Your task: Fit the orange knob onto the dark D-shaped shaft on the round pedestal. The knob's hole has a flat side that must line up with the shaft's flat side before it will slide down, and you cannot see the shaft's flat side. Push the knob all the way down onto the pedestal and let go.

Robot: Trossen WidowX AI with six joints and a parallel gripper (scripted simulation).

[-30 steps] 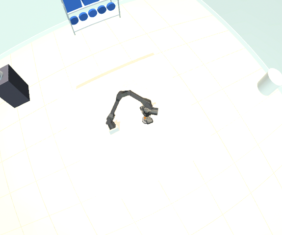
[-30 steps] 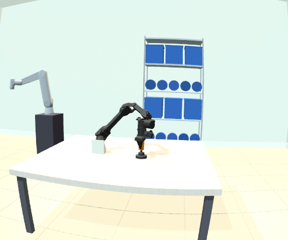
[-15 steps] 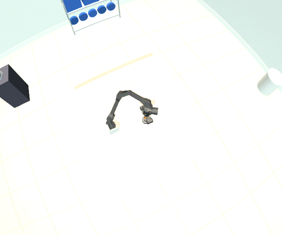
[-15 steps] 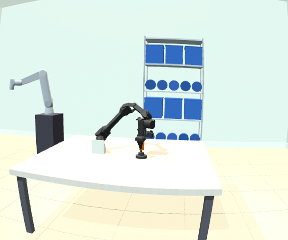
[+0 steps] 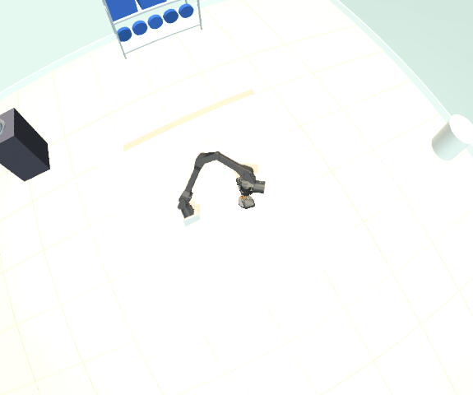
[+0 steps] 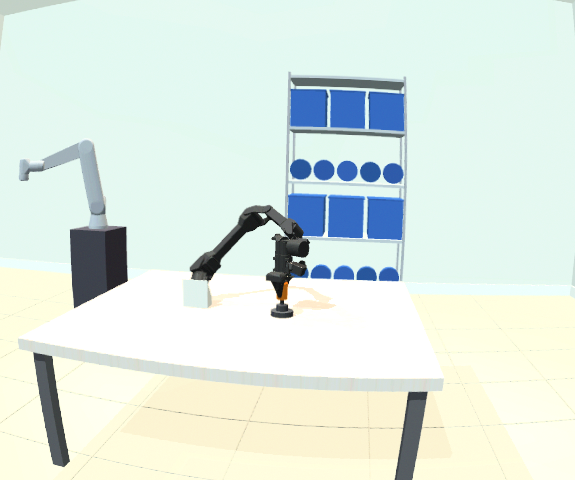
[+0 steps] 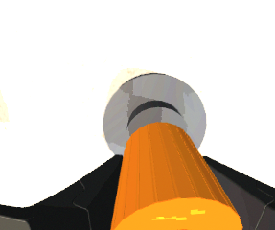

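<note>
The orange knob lies 2 cm above my gripper tip. Round my gripper tip: pedestal (4 cm below).
</note>
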